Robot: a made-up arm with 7 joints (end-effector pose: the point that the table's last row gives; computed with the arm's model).
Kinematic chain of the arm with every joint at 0, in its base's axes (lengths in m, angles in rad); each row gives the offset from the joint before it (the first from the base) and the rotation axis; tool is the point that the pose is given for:
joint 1: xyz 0 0 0.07 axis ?
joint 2: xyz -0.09 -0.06 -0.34 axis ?
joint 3: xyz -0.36 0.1 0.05 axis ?
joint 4: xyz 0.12 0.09 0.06 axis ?
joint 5: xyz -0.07 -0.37 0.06 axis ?
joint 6: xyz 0 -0.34 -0.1 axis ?
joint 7: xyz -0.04 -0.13 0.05 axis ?
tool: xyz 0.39 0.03 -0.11
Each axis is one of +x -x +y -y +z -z.
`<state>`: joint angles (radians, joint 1 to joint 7).
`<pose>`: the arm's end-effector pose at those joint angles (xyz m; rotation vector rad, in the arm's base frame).
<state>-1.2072 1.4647 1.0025 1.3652 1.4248 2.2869 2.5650</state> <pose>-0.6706 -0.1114 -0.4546 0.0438 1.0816 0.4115</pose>
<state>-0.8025 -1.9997 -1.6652 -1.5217 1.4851 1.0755 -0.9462</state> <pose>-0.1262 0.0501 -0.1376 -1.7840 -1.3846 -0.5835</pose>
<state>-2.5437 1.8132 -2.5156 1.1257 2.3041 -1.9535 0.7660</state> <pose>0.0017 -0.8003 0.6018 -1.1828 -0.3286 -1.3475</pose>
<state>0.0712 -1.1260 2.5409 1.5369 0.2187 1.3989 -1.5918</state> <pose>-0.5358 0.9936 -0.4252 1.3031 -0.8679 1.7340</pose>
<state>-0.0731 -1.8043 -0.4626 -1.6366 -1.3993 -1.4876 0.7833</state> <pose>0.2287 1.1166 -0.2839 -0.1204 0.6761 2.0112</pose>
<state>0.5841 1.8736 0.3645 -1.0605 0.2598 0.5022 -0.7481</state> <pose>0.4454 -0.6377 -0.0468 -1.0447 -0.2665 1.2910</pose>
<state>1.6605 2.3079 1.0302 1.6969 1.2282 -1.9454 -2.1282</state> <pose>1.0038 -0.1091 0.2184 0.8784 0.2174 0.6502</pose>
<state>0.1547 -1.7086 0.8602 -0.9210 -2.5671 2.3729 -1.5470</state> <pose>0.1523 -0.2296 0.1974 0.1513 -0.9373 -1.3587</pose>
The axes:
joint 1: -y
joint 2: +z
joint 3: +y
joint 4: +z
joint 5: +x
joint 6: -x
joint 7: -z

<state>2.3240 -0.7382 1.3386 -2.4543 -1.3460 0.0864 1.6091</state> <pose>-0.6576 0.1759 0.5465 -0.9847 1.6096 -2.2177</pose>
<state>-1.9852 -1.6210 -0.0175 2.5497 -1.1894 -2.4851 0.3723</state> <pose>-0.4285 0.0263 -0.5598 1.2888 2.4828 -0.8179</pose>
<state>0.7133 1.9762 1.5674 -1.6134 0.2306 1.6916 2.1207</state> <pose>-0.6801 -0.2145 -0.0311 0.6925 2.3715 0.4176</pose>
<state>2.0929 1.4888 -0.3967 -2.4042 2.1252 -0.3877 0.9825</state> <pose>0.4327 -0.1063 0.3359 2.0578 0.1426 2.2010</pose>
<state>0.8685 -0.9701 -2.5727 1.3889 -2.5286 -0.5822 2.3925</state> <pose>0.2178 0.5613 -1.0890 0.4636 1.1013 -0.8481</pose>
